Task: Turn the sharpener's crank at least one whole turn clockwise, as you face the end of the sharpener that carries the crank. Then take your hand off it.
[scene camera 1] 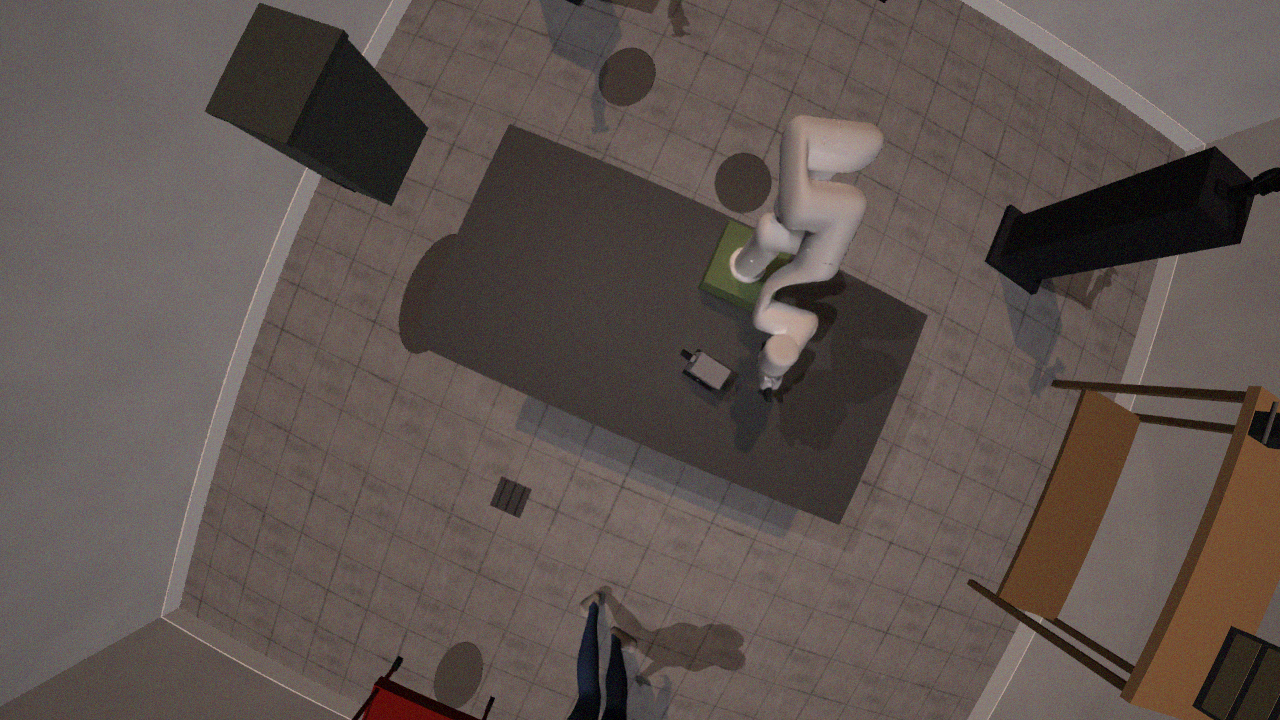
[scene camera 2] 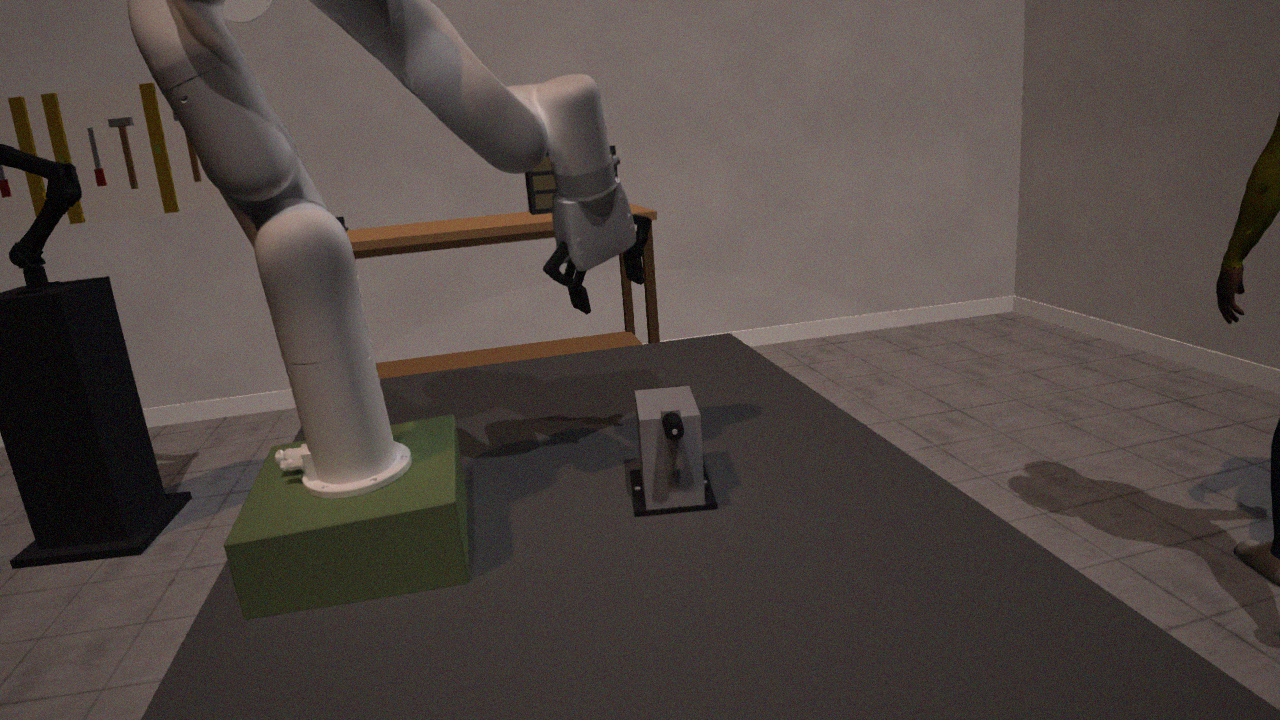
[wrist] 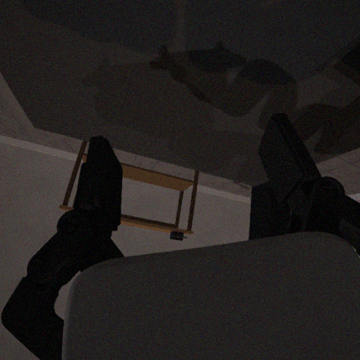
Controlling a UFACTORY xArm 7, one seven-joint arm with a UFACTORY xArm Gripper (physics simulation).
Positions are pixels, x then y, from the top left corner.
Scene:
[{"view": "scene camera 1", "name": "sharpener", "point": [706, 371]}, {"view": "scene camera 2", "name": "my gripper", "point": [609, 295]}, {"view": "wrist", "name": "my gripper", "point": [189, 141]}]

